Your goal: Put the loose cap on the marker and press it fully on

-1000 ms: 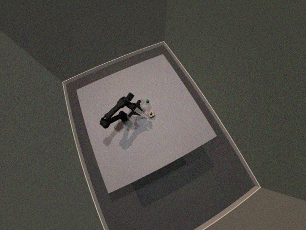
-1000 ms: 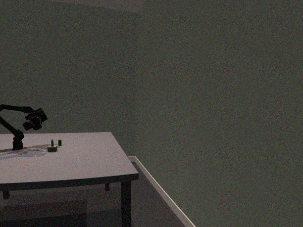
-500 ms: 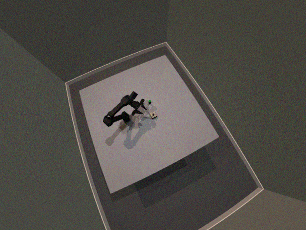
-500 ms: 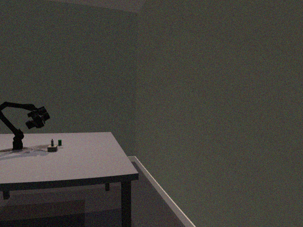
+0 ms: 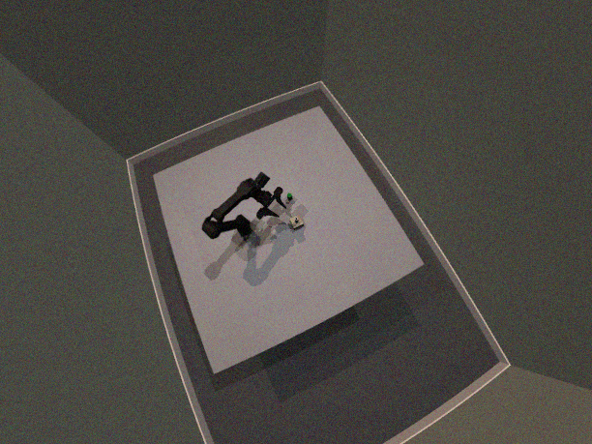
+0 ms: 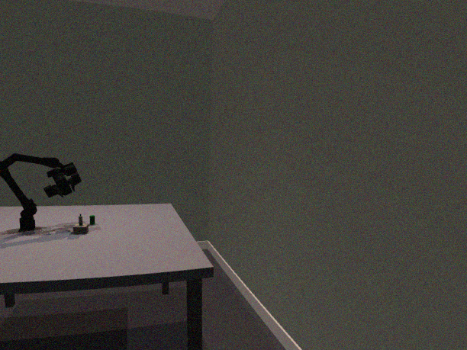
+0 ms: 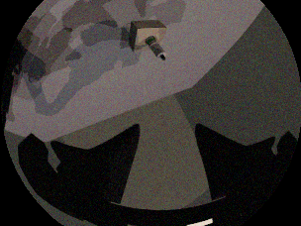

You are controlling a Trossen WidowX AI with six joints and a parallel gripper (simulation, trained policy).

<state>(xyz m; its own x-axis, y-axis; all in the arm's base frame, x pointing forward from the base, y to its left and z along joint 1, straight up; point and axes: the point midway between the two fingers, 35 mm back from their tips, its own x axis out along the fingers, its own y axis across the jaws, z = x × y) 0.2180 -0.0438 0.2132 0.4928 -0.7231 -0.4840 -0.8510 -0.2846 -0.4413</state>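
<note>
Right now my gripper tip is 17 cm above the dark green cap, 13 cm to the right of it and 9 cm short of it. The rest, counted from my gripper tip: tan holder block (18 cm below, 6 cm ahead, 3 cm to the right).
</note>
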